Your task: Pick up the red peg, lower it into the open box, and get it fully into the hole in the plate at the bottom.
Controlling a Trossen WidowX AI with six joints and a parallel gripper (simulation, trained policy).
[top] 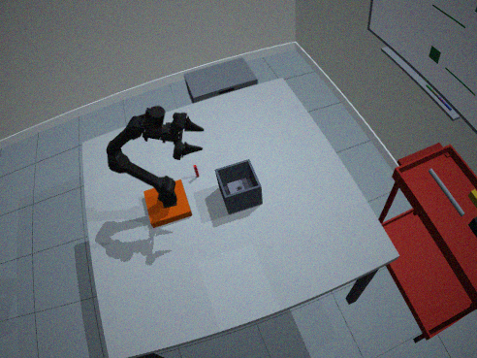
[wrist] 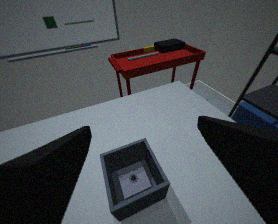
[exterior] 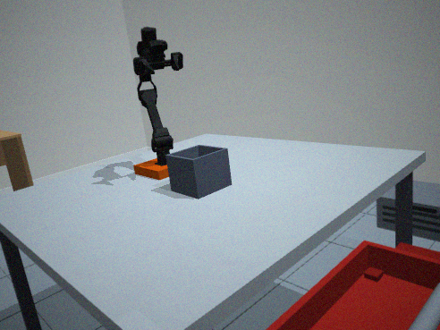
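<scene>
Right now the red peg is 390 mm below my gripper tip, 180 mm to the left of it and 70 mm behind it. Also, from my gripper tip: grey plate: 380 mm below, 100 mm ahead, 10 mm to the left.
</scene>
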